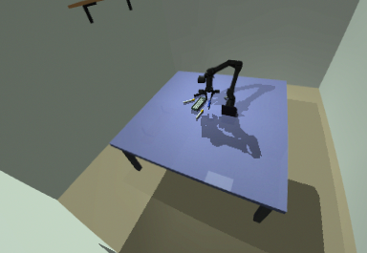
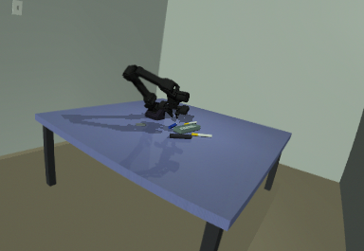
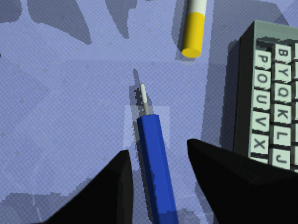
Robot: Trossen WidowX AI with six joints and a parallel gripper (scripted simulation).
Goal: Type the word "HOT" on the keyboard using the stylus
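My gripper tip is now 5 cm above the stylus and 1 cm to the right of it.
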